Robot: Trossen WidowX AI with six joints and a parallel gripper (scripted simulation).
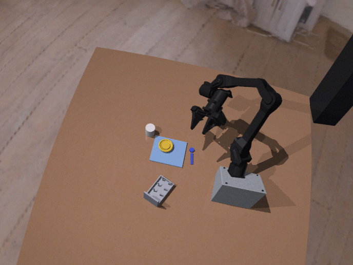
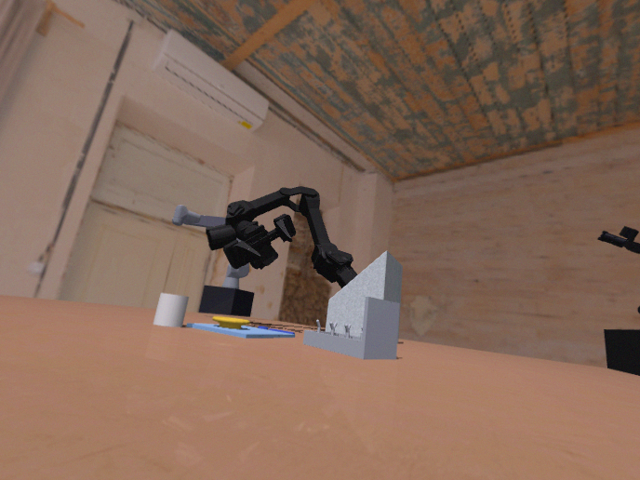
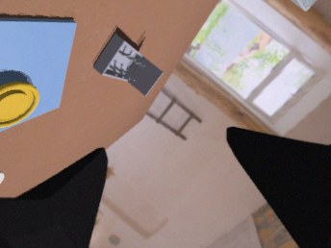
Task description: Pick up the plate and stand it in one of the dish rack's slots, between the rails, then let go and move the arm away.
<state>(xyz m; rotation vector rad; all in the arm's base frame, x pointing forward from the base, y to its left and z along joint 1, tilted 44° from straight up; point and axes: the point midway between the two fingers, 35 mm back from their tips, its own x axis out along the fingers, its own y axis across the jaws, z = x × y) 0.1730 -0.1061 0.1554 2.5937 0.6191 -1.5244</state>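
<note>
My gripper tip is now 170 mm above the yellow plate, 120 mm short of it and 10 mm to the left of it. The rest, counted from my gripper tip: blue object (180 mm below, 20 mm to the left, 10 mm behind); then white cylinder (190 mm ahead, 160 mm below, 70 mm to the right); then grey dish rack (210 mm to the left, 160 mm below, 130 mm ahead).
</note>
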